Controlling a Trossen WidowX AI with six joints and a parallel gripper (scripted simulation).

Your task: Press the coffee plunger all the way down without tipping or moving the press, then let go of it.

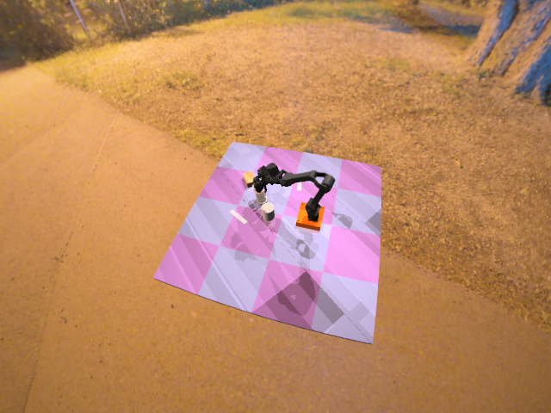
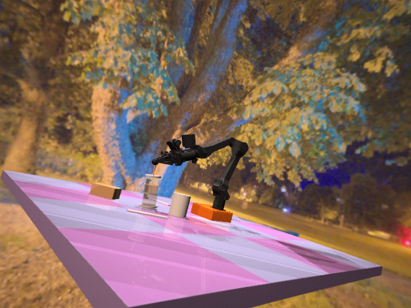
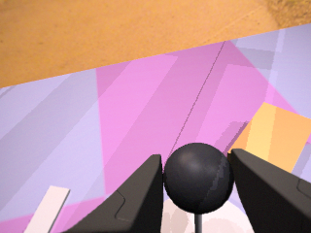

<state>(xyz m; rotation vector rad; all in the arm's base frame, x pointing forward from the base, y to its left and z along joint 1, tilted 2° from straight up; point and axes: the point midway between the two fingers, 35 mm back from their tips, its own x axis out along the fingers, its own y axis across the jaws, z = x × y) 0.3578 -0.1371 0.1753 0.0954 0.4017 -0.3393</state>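
The glass coffee press is 11 cm below my gripper tip, 3 cm behind it and 1 cm to the right of it. The rest, counted from my gripper tip: tan block 19 cm below, 16 cm to the right, 9 cm ahead.
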